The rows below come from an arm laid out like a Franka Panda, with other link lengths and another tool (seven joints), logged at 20 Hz.
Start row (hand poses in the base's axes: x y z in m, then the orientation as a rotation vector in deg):
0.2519, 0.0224, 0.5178, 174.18, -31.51, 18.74
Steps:
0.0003, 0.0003, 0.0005, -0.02, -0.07, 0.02
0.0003, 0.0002, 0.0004, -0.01, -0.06, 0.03
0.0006, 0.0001, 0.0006, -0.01, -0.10, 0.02
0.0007, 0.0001, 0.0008, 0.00, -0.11, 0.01
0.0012, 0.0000, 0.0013, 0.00, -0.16, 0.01
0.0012, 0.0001, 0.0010, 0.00, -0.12, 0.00
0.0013, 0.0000, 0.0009, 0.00, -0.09, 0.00
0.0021, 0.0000, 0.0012, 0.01, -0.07, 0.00
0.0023, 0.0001, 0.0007, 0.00, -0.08, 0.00
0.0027, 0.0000, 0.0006, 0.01, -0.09, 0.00
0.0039, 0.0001, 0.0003, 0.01, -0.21, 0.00
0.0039, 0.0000, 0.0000, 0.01, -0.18, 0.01
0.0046, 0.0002, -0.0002, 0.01, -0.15, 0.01
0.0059, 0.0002, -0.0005, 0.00, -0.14, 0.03
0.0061, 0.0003, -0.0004, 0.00, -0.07, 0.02
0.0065, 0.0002, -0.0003, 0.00, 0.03, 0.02
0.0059, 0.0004, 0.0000, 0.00, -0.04, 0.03
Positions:
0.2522, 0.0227, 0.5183, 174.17, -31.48, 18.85
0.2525, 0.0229, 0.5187, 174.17, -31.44, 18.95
0.2531, 0.0230, 0.5193, 174.17, -31.41, 19.11
0.2538, 0.0231, 0.5201, 174.17, -31.40, 19.28
0.2550, 0.0231, 0.5214, 174.17, -31.39, 19.53
0.2562, 0.0232, 0.5224, 174.17, -31.40, 19.71
0.2575, 0.0232, 0.5233, 174.17, -31.41, 19.85
0.2596, 0.0232, 0.5245, 174.18, -31.42, 19.96
0.2619, 0.0233, 0.5252, 174.18, -31.42, 20.08
0.2646, 0.0233, 0.5258, 174.19, -31.43, 20.22
0.2685, 0.0234, 0.5261, 174.20, -31.45, 20.54
0.2724, 0.0234, 0.5261, 174.21, -31.45, 20.82
0.2770, 0.0236, 0.5259, 174.22, -31.45, 21.05
0.2829, 0.0238, 0.5254, 174.23, -31.41, 21.27
0.2890, 0.0241, 0.5250, 174.24, -31.38, 21.38
0.2955, 0.0243, 0.5247, 174.25, -31.35, 21.33
0.3014, 0.0247, 0.5247, 174.26, -31.31, 21.39

